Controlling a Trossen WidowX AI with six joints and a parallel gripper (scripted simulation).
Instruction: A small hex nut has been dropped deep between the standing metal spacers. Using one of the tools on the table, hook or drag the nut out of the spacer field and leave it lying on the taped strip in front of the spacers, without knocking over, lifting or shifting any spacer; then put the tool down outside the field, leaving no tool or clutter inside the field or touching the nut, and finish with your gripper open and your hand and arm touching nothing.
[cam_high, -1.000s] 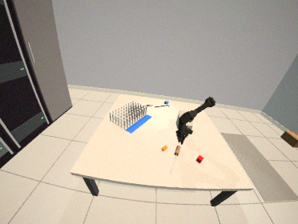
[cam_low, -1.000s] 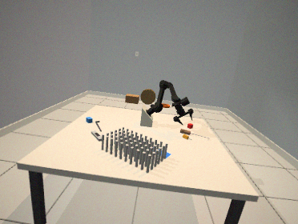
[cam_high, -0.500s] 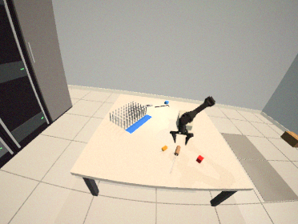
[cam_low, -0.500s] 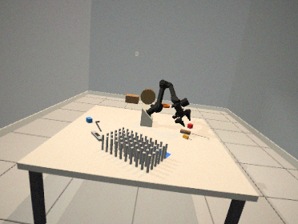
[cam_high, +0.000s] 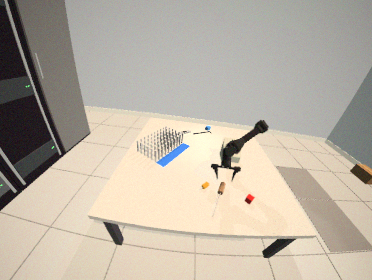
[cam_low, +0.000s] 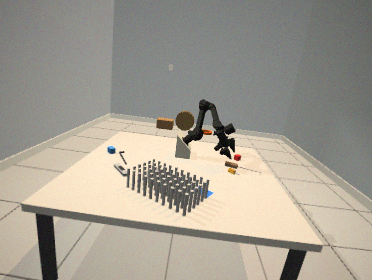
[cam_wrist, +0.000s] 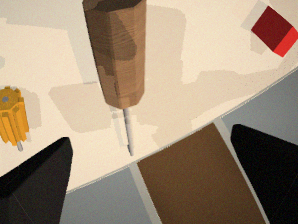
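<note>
The orange-handled tool lies 120 mm ahead of my gripper tip, 10 mm to the right of it and 70 mm below it. Round my gripper tip: flat grey tool 230 mm ahead, 740 mm to the right, 70 mm below; then blue taped strip 320 mm ahead, 360 mm to the right, 90 mm below; then red cube 170 mm behind, 90 mm to the left, 70 mm below.
</note>
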